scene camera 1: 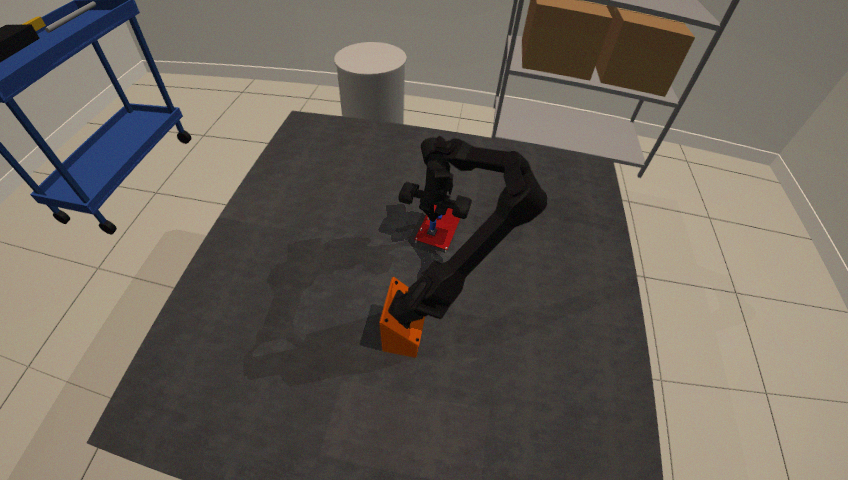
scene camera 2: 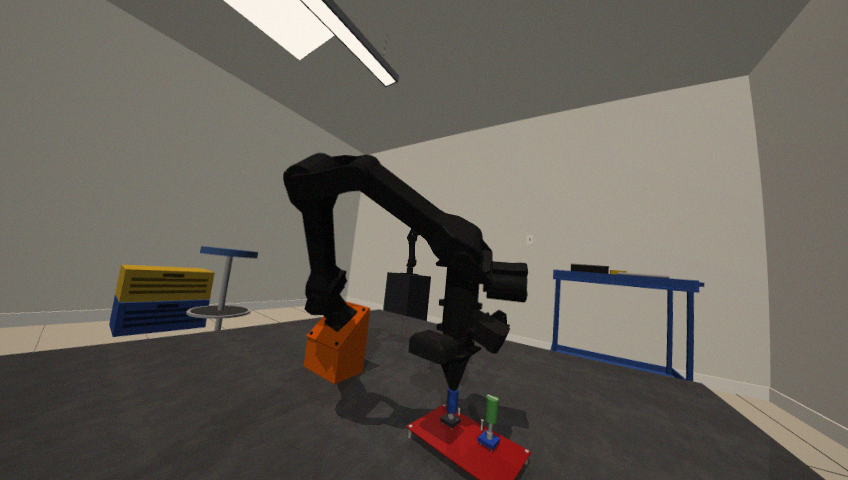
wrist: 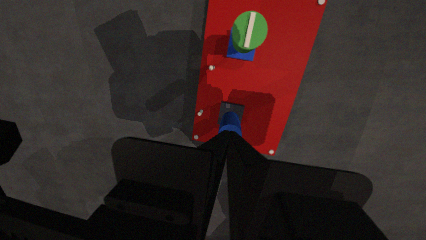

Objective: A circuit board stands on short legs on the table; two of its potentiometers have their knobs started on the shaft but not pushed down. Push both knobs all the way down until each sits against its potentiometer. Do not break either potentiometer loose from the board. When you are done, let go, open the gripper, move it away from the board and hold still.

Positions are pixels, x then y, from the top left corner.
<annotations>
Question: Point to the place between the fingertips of the gripper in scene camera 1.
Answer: At 432,220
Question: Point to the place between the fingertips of the gripper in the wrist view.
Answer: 228,136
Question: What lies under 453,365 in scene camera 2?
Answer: The gripper.
</annotations>
